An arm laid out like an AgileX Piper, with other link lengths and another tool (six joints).
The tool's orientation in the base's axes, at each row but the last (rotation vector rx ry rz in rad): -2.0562 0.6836 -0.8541; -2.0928 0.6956 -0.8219; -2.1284 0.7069 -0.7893; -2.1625 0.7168 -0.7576; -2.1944 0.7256 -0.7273; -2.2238 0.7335 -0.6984
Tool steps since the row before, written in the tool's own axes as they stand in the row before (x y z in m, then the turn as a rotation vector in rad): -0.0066 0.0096 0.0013 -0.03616 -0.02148 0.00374; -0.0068 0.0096 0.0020 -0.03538 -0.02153 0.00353; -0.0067 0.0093 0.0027 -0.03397 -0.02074 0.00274; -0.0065 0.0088 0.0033 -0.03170 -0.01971 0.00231; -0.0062 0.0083 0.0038 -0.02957 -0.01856 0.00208; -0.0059 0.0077 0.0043 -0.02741 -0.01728 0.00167
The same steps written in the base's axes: -0.0048 0.0000 -0.0107 -0.01618 0.03881 0.00389; -0.0048 0.0003 -0.0109 -0.01583 0.03820 0.00429; -0.0046 0.0005 -0.0108 -0.01564 0.03642 0.00451; -0.0043 0.0008 -0.0106 -0.01468 0.03408 0.00463; -0.0040 0.0009 -0.0102 -0.01370 0.03187 0.00449; -0.0036 0.0011 -0.0099 -0.01284 0.02947 0.00438
